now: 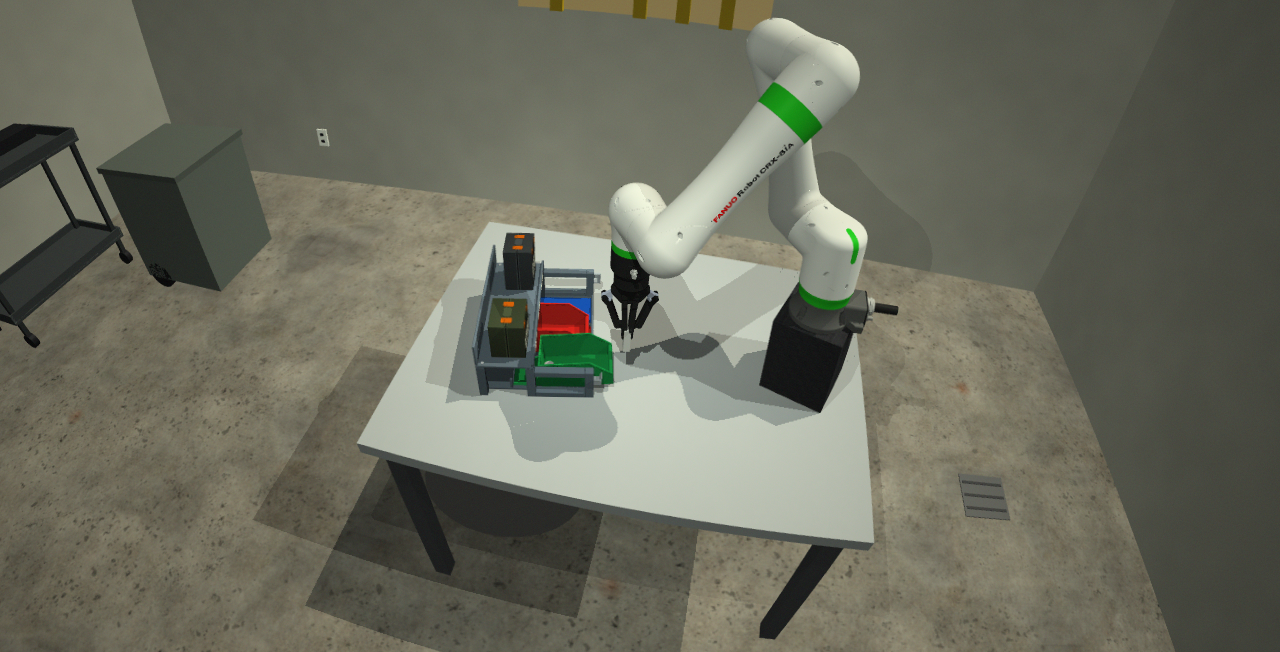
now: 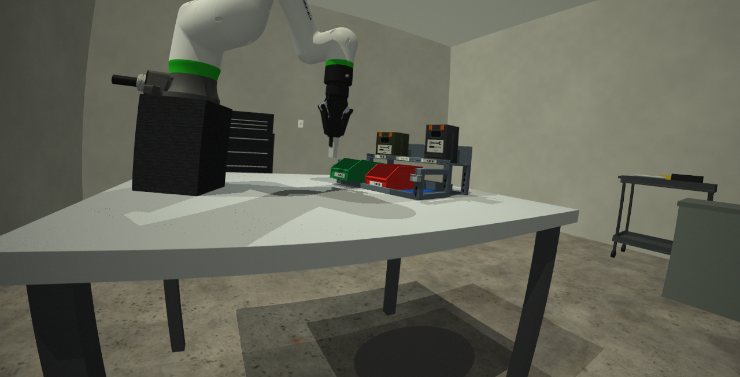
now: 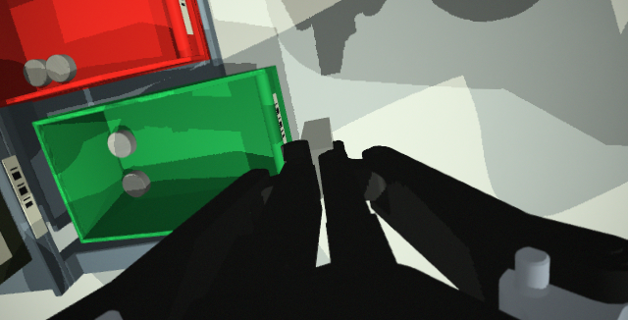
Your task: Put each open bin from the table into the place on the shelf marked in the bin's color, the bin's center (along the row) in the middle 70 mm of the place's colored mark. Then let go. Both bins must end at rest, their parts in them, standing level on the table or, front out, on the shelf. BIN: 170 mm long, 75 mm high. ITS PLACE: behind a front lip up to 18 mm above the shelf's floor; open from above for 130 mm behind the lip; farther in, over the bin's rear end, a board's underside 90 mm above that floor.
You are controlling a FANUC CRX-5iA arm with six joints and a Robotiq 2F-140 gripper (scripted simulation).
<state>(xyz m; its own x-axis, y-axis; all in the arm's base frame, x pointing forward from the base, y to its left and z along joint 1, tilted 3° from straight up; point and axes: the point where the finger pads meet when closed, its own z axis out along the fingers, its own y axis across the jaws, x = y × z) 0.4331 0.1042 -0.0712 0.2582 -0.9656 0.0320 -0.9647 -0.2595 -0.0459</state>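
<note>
My gripper is now 110 mm short of the green bin, 80 mm above it and 30 mm to the right of it. The rest, counted from my hand: red bin: 200 mm ahead, 80 mm below, 70 mm to the right.
</note>
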